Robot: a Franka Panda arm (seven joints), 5 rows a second.
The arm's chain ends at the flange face. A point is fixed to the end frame.
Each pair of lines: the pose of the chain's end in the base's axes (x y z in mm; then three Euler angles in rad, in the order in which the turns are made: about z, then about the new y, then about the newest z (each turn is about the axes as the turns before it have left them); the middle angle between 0 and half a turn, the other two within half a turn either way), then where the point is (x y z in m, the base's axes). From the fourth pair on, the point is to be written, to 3 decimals.
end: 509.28 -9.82 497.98 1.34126 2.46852 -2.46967
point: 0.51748 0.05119 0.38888
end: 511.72 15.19 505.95 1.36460 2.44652 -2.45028
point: 0.51862 0.07887 0.39830
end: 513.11 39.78 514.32 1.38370 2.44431 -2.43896
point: 0.51863 0.10391 0.40686
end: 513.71 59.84 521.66 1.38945 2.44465 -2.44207
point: 0.519 0.124 0.414
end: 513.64 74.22 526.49 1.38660 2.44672 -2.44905
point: 0.519 0.138 0.419
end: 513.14 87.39 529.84 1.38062 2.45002 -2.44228
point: 0.519 0.151 0.422
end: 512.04 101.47 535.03 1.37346 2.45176 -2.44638
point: 0.518 0.165 0.427
